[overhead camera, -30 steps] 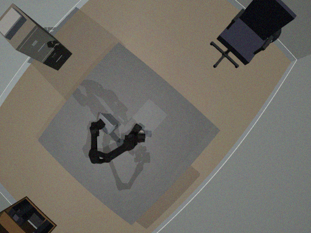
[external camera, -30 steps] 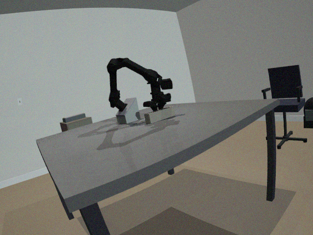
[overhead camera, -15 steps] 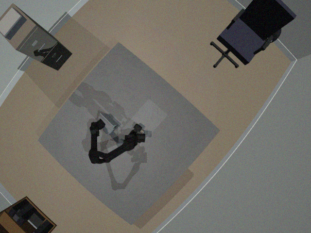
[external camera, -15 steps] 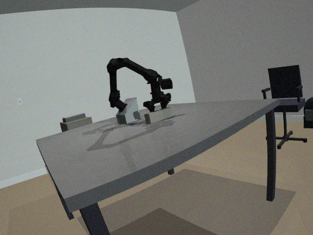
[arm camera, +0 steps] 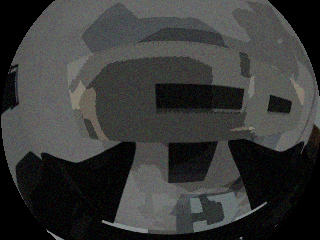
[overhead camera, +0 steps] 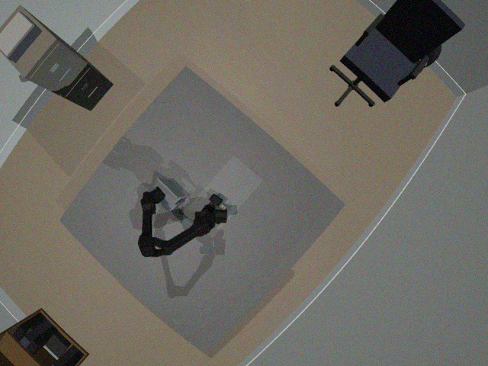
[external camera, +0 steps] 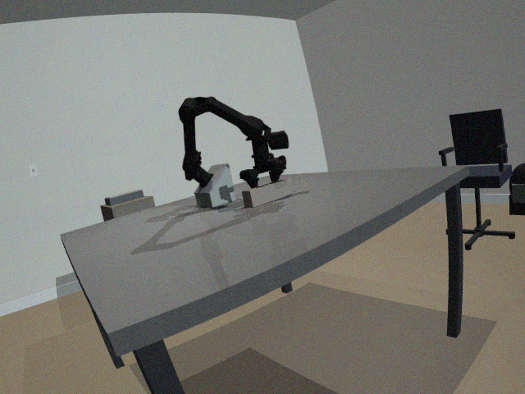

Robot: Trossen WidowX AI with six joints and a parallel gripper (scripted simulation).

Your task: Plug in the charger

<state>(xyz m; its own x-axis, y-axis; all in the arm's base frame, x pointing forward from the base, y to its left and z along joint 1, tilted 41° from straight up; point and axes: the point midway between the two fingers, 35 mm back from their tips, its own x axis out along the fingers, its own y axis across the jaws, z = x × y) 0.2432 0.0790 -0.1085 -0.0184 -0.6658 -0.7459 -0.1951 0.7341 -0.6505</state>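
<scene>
The two-prong charger is 2 cm ahead of my gripper tip and 1 cm above it.
</scene>
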